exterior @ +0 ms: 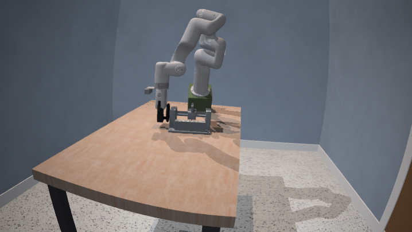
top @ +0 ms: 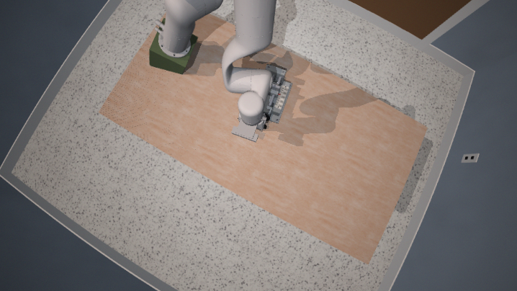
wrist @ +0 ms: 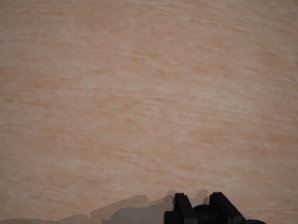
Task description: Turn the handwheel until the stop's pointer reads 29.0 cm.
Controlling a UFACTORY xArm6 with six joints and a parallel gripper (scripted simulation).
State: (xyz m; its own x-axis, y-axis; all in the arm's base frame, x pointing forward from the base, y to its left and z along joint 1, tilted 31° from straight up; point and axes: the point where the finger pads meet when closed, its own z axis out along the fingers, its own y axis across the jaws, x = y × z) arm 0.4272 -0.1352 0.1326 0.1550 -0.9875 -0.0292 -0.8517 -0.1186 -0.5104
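My hand is 2 cm to the right of the black handwheel and 1 cm below it. Round my hand: stop carriage (16 cm to the left, 5 cm above, 1 cm behind); then crank handle (1 cm to the left).
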